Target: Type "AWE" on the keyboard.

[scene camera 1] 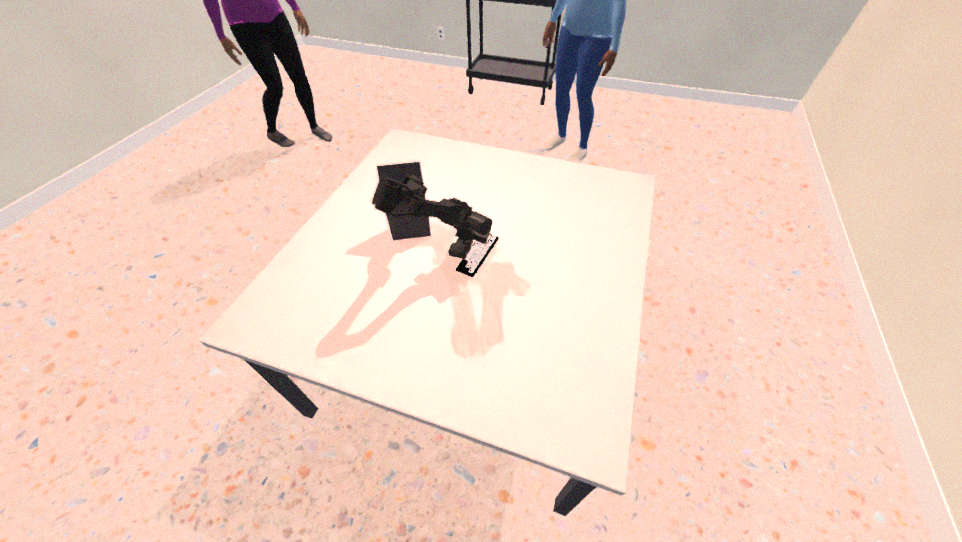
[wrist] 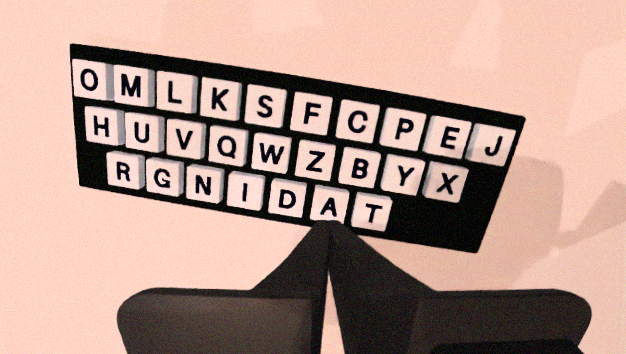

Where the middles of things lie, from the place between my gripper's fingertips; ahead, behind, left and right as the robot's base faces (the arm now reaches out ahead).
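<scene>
E key [wrist: 445, 136]: 50 mm to the right of my hand, 30 mm ahead of it, 20 mm below it. W key [wrist: 271, 152]: my gripper now 20 mm above it, 20 mm to the right of it, 30 mm short of it.
</scene>
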